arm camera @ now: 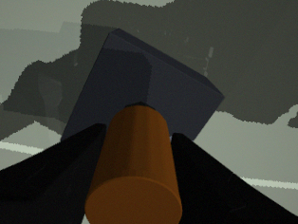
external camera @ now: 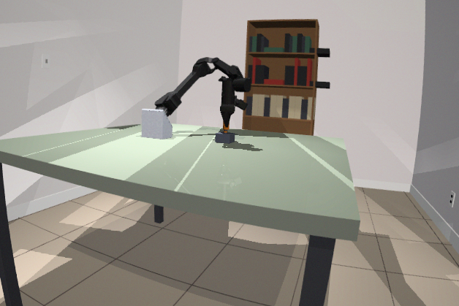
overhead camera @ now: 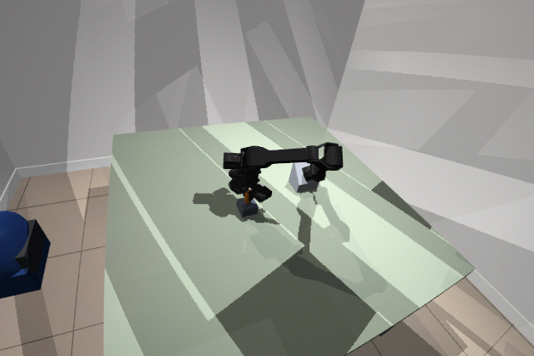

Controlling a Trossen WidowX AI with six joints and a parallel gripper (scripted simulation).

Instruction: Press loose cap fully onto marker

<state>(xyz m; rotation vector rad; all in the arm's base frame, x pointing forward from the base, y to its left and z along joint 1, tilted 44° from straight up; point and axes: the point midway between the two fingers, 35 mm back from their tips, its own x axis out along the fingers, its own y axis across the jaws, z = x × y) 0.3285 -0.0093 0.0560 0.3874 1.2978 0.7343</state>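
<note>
Now: the orange cap 10 mm above my gripper tip. From my gripper tip the other things lie so: holder block: 50 mm below.
</note>
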